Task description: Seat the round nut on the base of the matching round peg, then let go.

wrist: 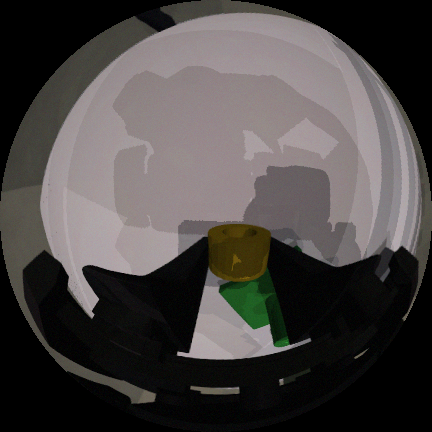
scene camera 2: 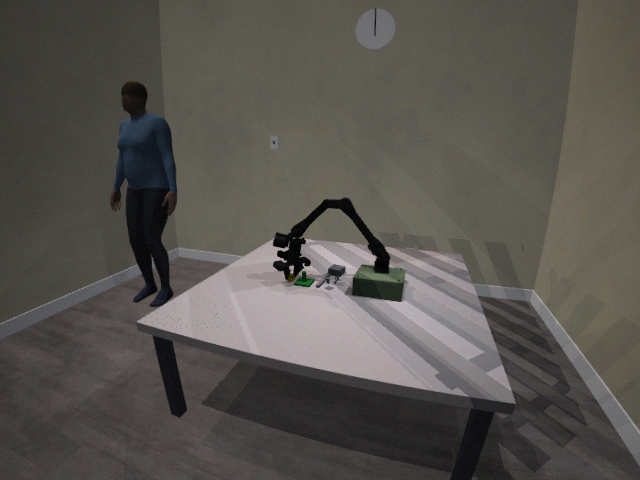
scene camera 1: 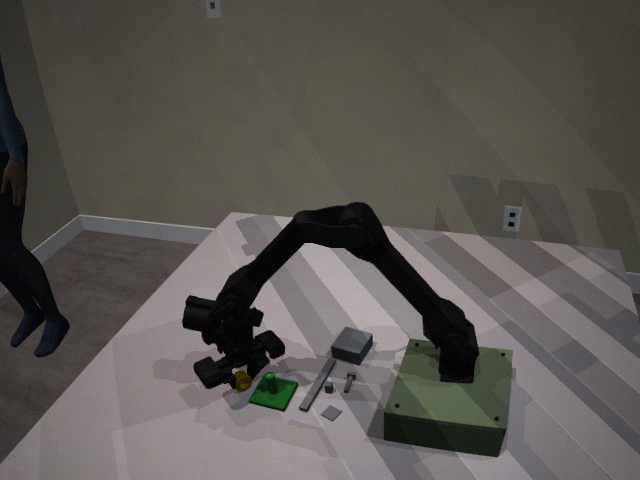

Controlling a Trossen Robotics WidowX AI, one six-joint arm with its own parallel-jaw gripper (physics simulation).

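Observation:
The round nut is a thick yellow-brown ring with a round hole. My gripper is shut on it, with one black fingertip against each side in the wrist view. In scene camera 1 the nut is low at the fingertips, left of the green base; whether it touches the table is hard to tell. The round peg is green and stands upright on a flat square green base. The right finger covers part of the base and peg in the wrist view.
Right of the green base lie a long grey bar, a small grey cube, a grey bolt-like piece and a flat grey square. A grey block stands behind them. The arm stands on a green box.

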